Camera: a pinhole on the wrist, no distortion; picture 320 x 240 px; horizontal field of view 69.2 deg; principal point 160.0 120.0 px. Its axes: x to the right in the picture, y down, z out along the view. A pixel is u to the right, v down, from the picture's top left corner.
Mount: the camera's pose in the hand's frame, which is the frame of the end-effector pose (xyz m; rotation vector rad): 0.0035 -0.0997 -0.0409 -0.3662 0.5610 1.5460
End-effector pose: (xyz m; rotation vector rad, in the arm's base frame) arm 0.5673 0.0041 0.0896 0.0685 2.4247 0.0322
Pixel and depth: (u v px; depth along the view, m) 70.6 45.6 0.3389
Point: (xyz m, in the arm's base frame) 0.6438 -0.0062 -0.2377
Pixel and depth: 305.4 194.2 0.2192
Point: 0.6586 0.1383 0.0739
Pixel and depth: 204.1 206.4 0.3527
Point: 0.7937 0.1530 -0.0160
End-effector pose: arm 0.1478 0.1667 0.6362 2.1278 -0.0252 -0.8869
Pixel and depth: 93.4 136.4 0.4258
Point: -0.0512 -0.1241 0.4837
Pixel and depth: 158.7 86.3 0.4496
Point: 0.0817 -0.1865 0.5332
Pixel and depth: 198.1 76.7 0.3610
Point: 0.1383 -0.1117 0.5867
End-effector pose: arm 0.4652 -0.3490 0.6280 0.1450 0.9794 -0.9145
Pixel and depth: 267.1 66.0 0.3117
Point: 0.7105 -0.3499 0.5711
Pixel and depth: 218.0 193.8 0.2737
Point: 0.6344 -0.3219 0.7325
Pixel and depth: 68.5 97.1 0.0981
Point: 0.4545 -0.4430 0.6644
